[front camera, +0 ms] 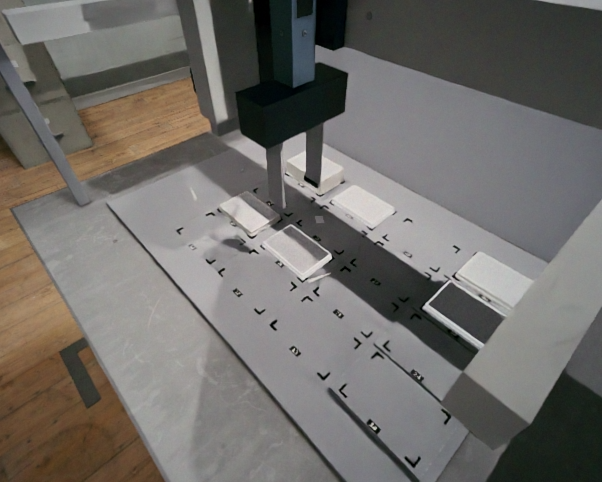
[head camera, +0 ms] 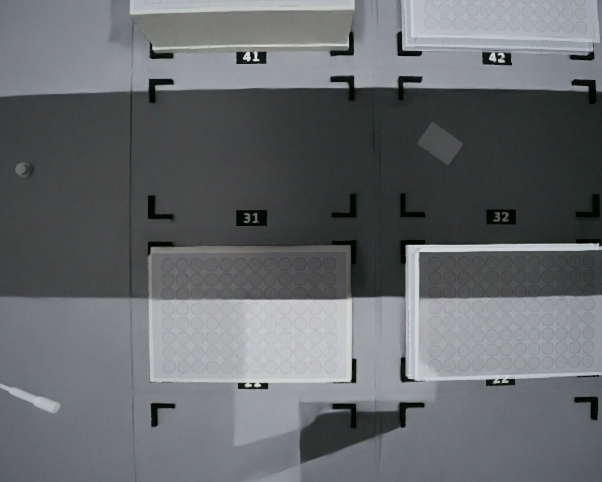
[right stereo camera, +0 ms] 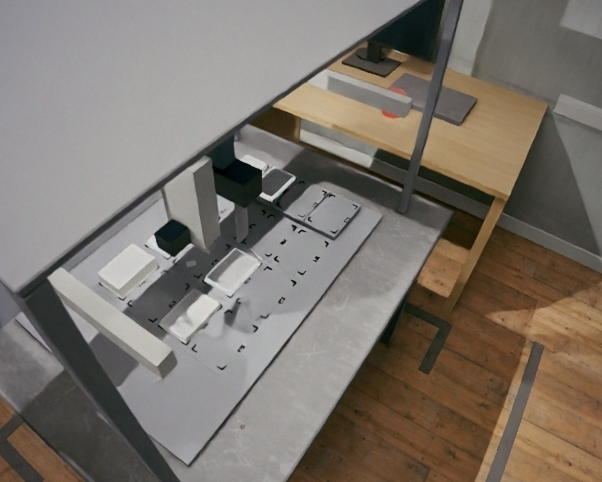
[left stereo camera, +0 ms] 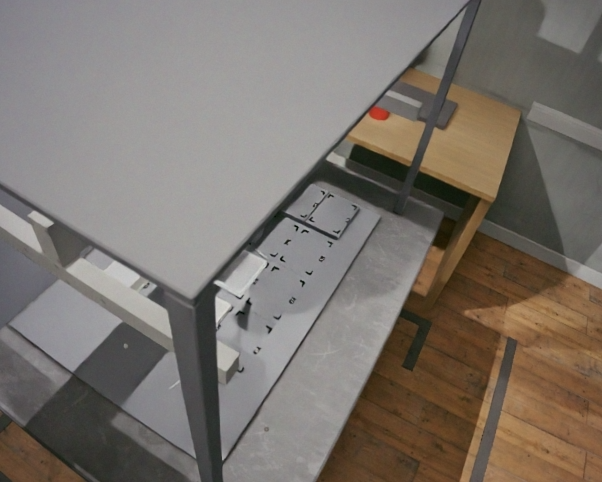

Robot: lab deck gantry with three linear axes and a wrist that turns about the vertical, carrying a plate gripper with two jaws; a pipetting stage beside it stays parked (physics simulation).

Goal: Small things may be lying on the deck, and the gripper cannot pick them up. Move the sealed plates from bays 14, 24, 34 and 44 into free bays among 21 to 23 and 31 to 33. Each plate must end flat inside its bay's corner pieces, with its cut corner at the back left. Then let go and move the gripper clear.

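Frame: origin at the robot's base, x left, y back, z up, level; metres.
Seen in the pictures: gripper, fingertip midpoint: (front camera: pixel 295 192) (right stereo camera: pixel 228 229); robot's base, origin of the base link: (front camera: pixel 178 231) (right stereo camera: pixel 222 368) (left stereo camera: pixel 240 371).
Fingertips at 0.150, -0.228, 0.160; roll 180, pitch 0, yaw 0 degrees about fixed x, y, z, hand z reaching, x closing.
Pixels of each thing's top centre, then the offset from my fingertips to it, as dx, dy, dz.
- sealed plate, middle of its top: (head camera: pixel 248 316) (front camera: pixel 248 210) (right stereo camera: pixel 189 312) +0.000, +0.164, -0.145
- dark-topped plate, middle of its top: (front camera: pixel 470 313) (right stereo camera: pixel 272 181) +0.107, -0.328, -0.131
- small flat tile, middle of its top: (head camera: pixel 440 143) (front camera: pixel 319 219) +0.109, +0.040, -0.159
- thin stick, middle of its top: (front camera: pixel 319 275) -0.013, -0.083, -0.152
- round stopper, middle of its top: (head camera: pixel 20 168) +0.095, +0.318, -0.156
My gripper (front camera: pixel 295 194) is open and empty, raised above the left part of the deck behind bay 22; one jaw shows in the right stereo view. A sealed plate (front camera: pixel 248 213) (head camera: pixel 251 326) (right stereo camera: pixel 190 315) sits in bay 21. Another (front camera: pixel 296 251) (head camera: pixel 507 326) (right stereo camera: pixel 232 271) is in bay 22, its front left corner piece showing; I cannot tell if it lies fully flat. A dark-topped plate (front camera: pixel 467 311) (right stereo camera: pixel 276 183) is in bay 34 and a white plate (front camera: pixel 494 280) in bay 44. Bays 14, 24, 31 and 23 hold no plate. Cut corners are too small to tell.
A tall block (front camera: pixel 315 169) (head camera: pixel 241 31) stands in bay 41, a white plate (front camera: pixel 362 204) (head camera: pixel 497 20) in bay 42. A small flat tile (front camera: pixel 319 219) (head camera: pixel 440 143) lies in bay 32. A thin stick (front camera: pixel 318 277) lies beside bay 22's plate. A round stopper (head camera: pixel 23 169) lies left.
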